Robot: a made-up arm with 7 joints.
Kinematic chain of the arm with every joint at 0, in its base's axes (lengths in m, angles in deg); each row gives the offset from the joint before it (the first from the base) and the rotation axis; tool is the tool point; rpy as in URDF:
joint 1: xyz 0 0 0.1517 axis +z
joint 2: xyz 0 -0.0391 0.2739 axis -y
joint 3: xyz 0 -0.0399 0.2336 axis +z
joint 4: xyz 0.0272 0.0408 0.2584 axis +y
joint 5: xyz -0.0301 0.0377 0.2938 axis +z
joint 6: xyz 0 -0.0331 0.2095 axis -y
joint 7: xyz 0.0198 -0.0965 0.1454 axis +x
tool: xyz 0 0 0 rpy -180 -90 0
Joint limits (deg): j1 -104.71..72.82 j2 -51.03..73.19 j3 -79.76..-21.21 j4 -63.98..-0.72 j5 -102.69..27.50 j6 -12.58..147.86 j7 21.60..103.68
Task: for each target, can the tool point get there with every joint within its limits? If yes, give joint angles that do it. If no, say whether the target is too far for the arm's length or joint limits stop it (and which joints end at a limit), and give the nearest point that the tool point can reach.
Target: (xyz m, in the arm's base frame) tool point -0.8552 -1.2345 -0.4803
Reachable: no: too far | nearest point -0.5215 -0.7528 0.1450 | short by 0.857 m
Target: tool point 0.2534 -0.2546 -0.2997
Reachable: no: joint limits stop it (at a limit: joint 1, joint 2, joint 3, joint 4) | nearest point -0.2426 -0.5974 0.1439 | short by 0.749 m
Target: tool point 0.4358 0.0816 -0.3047
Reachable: no: joint limits stop it (at a limit: joint 1, joint 2, joint 4) | nearest point 0.3692 0.5561 0.1324 | short by 0.649 m
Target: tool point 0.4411 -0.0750 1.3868
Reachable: yes | joints -34.88 -22.31 -68.35 -6.72 -55.44 66.58 81.65
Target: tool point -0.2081 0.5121 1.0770
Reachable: yes | joints -2.21 12.80 -74.89 -54.70 -51.49 51.27 59.73
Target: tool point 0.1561 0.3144 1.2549
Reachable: yes | joints 3.76 -22.48 -61.58 -28.25 -32.05 96.00 30.75
